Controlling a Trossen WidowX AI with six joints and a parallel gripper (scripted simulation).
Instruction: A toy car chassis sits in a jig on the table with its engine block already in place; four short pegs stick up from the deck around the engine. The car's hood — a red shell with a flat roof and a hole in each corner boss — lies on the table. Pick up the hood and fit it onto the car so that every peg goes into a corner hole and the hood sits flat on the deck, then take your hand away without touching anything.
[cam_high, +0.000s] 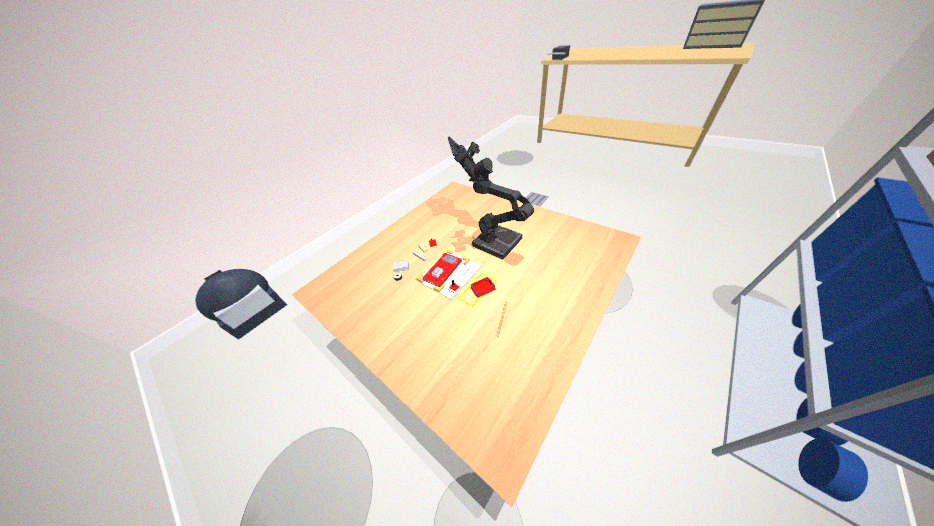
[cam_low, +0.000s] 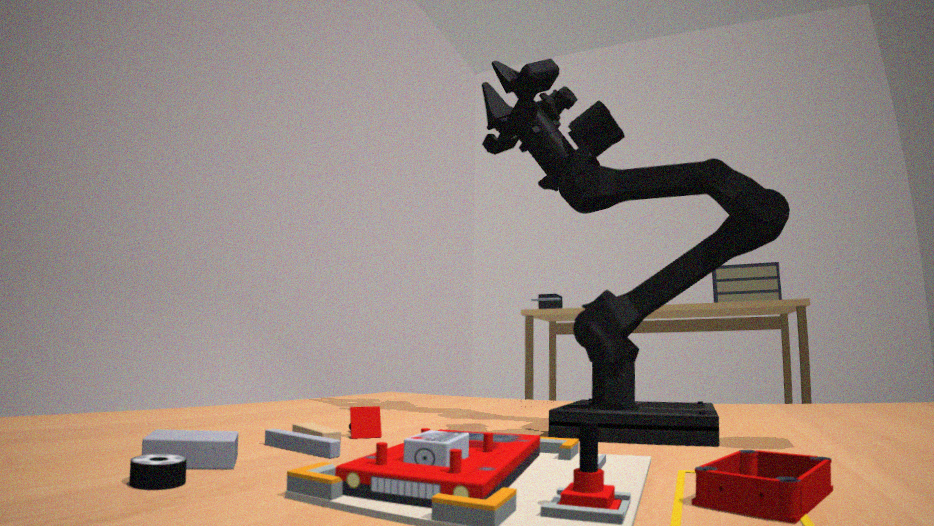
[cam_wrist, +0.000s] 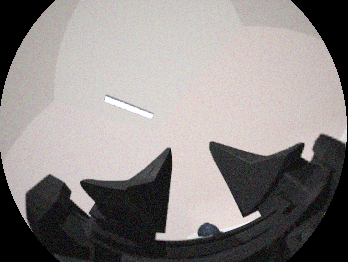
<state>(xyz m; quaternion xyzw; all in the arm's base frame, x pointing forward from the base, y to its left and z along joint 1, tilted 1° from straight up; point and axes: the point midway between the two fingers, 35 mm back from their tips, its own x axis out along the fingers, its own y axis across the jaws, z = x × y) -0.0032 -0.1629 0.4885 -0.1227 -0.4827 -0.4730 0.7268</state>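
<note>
Right now the red hood is 32 cm ahead of my gripper tip, 28 cm to the left of it and 54 cm below it. From my gripper tip the other things lie so: grey engine block: 33 cm ahead, 4 cm to the left, 53 cm below; then black wheel: 42 cm ahead, 15 cm to the right, 54 cm below.
</note>
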